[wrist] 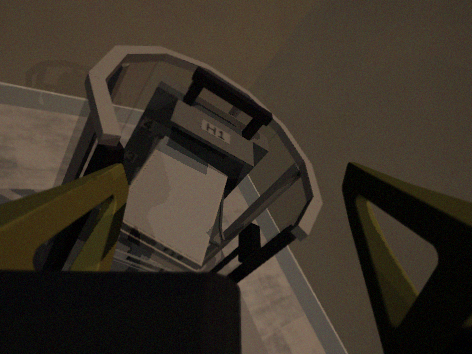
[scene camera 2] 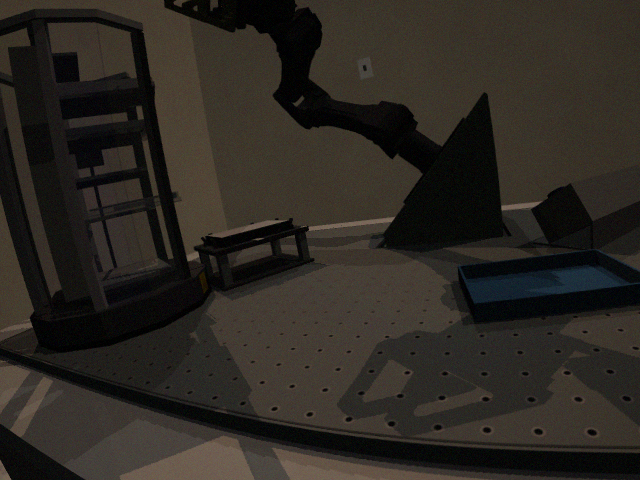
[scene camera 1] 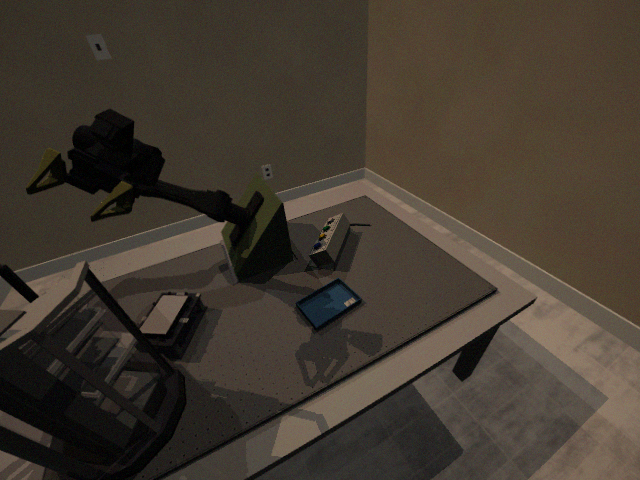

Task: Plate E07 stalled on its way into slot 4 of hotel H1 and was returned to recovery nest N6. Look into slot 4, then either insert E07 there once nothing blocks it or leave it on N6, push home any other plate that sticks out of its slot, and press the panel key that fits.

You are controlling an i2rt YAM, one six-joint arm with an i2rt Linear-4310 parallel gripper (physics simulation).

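Frame: origin at the arm's base, x ahead, y right, z down, level; centimetres.
Where they show: gripper, fingertip midpoint: (wrist: pixel 235 175) (scene camera 2: pixel 172 5) (scene camera 1: pixel 59 205); arm's base, origin of the base link: (scene camera 2: pixel 437 163) (scene camera 1: pixel 247 219).
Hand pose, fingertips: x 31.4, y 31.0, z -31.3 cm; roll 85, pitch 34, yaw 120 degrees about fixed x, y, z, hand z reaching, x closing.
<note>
Things, the pixels of their top centre, and the offset from my fingertips. "spot": a spot on its surface instead.
- pale plate, middle of its top: (wrist: pixel 182 190) (scene camera 2: pixel 107 89) (scene camera 1: pixel 43 308) dz +12.0, dx +8.2, dy +7.3 cm
- clear plate, surface spot: (scene camera 2: pixel 175 197) spot: dz +29.1, dx +4.8, dy +1.4 cm
- pale-topped plate, middle of its top: (scene camera 2: pixel 247 228) (scene camera 1: pixel 164 313) dz +36.3, dx -7.1, dy -1.2 cm
- nest, middle of its top: (scene camera 2: pixel 247 227) (scene camera 1: pixel 163 312) dz +36.1, dx -7.1, dy -1.2 cm
- key panel, middle of its top: (scene camera 2: pixel 596 173) (scene camera 1: pixel 330 228) dz +35.3, dx -15.5, dy -55.1 cm
- blue tray, middle of its top: (scene camera 2: pixel 545 272) (scene camera 1: pixel 328 300) dz +41.9, dx +6.3, dy -42.2 cm
My gripper (scene camera 1: pixel 62 205) (wrist: pixel 235 175) is open and empty, high above the table; in scene camera 2 it is cut off by the top edge. Hotel H1 (scene camera 1: pixel 62 289) (scene camera 2: pixel 118 318) (wrist: pixel 312 192) stands below it. In the wrist view a pale plate (wrist: pixel 175 200) lies in the hotel below the H1 label, near marks 4 and 3; its slot is unclear. A clear plate (scene camera 2: pixel 175 197) sticks out past a post at a lower level. A pale-topped plate (scene camera 1: pixel 165 312) (scene camera 2: pixel 248 231) lies on the nest (scene camera 1: pixel 179 345) (scene camera 2: pixel 223 268). The key panel (scene camera 1: pixel 336 245) (scene camera 2: pixel 563 217) has coloured keys.
A blue tray (scene camera 1: pixel 323 304) (scene camera 2: pixel 516 308) lies between the panel and the table's front edge. The wedge-shaped arm base (scene camera 1: pixel 268 242) (scene camera 2: pixel 454 196) stands between nest and panel. Hotel posts and the top ring surround the shelves. Walls stand behind the table.
</note>
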